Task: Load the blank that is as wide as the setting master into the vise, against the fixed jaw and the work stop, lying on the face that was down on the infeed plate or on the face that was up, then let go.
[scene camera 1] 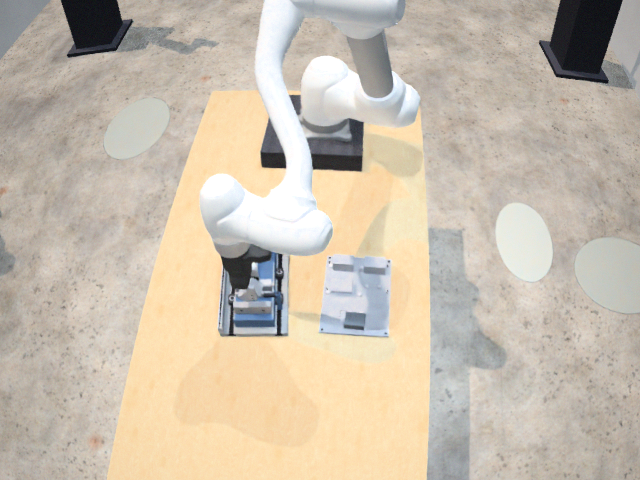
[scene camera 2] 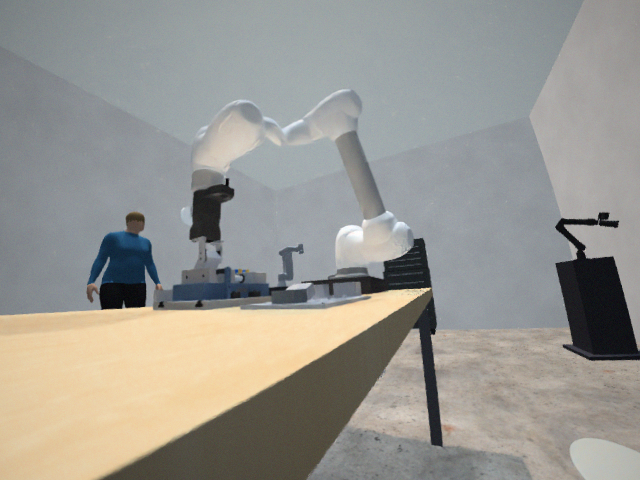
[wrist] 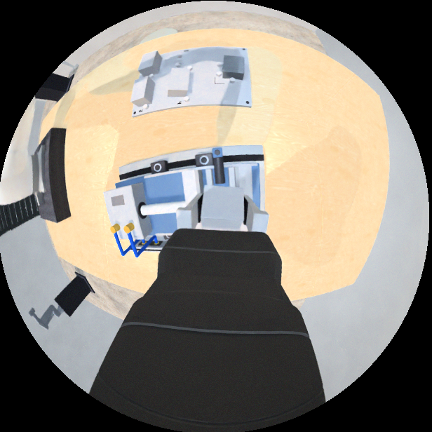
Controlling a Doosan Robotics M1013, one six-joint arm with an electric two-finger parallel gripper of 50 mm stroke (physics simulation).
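Places are measured from the arm's base along level axes (x ahead, y left, z up), in metres.
Where they show: gripper, between the fingertips: (scene camera 1: 254, 291) (scene camera 2: 210, 263); arm's base, origin of its link: (scene camera 1: 325, 124) (scene camera 2: 352, 280).
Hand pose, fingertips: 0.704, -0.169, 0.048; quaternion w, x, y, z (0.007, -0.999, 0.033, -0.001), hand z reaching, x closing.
Things, the pixels of their top centre, and the offset from my fingertips, as dx, dy, dz. "*": a spot on its surface instead.
- vise, centre of its top: (scene camera 1: 251, 271) (scene camera 2: 226, 270) -0.071, -0.018, -0.015
- light grey blank, centre of its top: (scene camera 1: 248, 283) (scene camera 2: 208, 250) -0.002, -0.012, +0.035
- work stop, a spot on its surface: (scene camera 1: 278, 298) * +0.001, +0.060, -0.033
- darker block, centre of its top: (scene camera 2: 289, 290) (scene camera 1: 355, 318) +0.034, +0.265, -0.081
- infeed plate, centre of its top: (scene camera 2: 314, 300) (scene camera 1: 356, 294) -0.059, +0.271, -0.106
My gripper (scene camera 1: 251, 289) (scene camera 2: 209, 255) (wrist: 222, 202) points down over the vise (scene camera 1: 266, 268) (scene camera 2: 201, 292) (wrist: 165, 187), shut on a light grey blank (scene camera 1: 250, 294) (scene camera 2: 207, 261) (wrist: 223, 204). In the scene camera 2 view the blank looks tilted, low at the jaw tops, beside the fixed jaw (scene camera 1: 253, 308) (scene camera 2: 199, 275). The work stop (scene camera 1: 278, 298) (wrist: 219, 169), a dark rod on a blue bracket, is close to the blank. The blank's underside is hidden, so contact with the vise cannot be told. A darker block (scene camera 1: 354, 320) (scene camera 2: 289, 295) (wrist: 233, 67), apparently the setting master, sits on the infeed plate (scene camera 1: 374, 304) (wrist: 210, 95).
Light blocks (scene camera 1: 342, 266) (scene camera 1: 374, 268) (wrist: 150, 63) (wrist: 143, 91) and a flatter one (scene camera 1: 341, 284) (wrist: 179, 82) are on the plate. The vise's actuator housing (wrist: 125, 207) carries yellow fittings and blue hoses (wrist: 134, 245). The arm's black base (scene camera 1: 312, 159) (wrist: 56, 175) stands farther back on the table.
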